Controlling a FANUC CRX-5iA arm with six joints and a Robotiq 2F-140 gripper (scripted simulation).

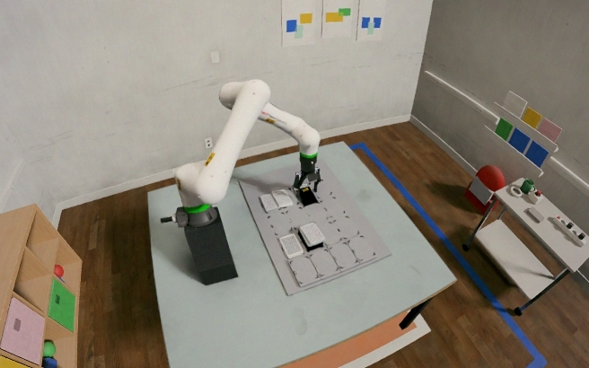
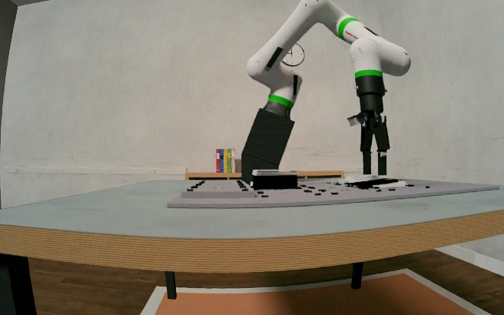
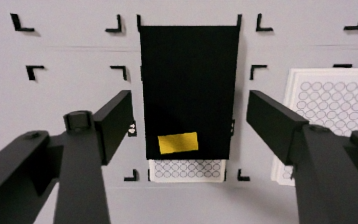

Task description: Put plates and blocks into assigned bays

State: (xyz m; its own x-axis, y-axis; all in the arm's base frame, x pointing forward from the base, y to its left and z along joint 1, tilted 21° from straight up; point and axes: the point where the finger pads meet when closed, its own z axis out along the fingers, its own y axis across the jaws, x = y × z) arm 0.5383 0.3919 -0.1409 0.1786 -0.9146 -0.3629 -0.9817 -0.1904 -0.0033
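My hand is 4 cm above the lid. The rest, counted from my hand: white plate: 22 cm behind, 5 cm below; then black deep-well block: 31 cm to the right, 5 cm behind, 4 cm below.
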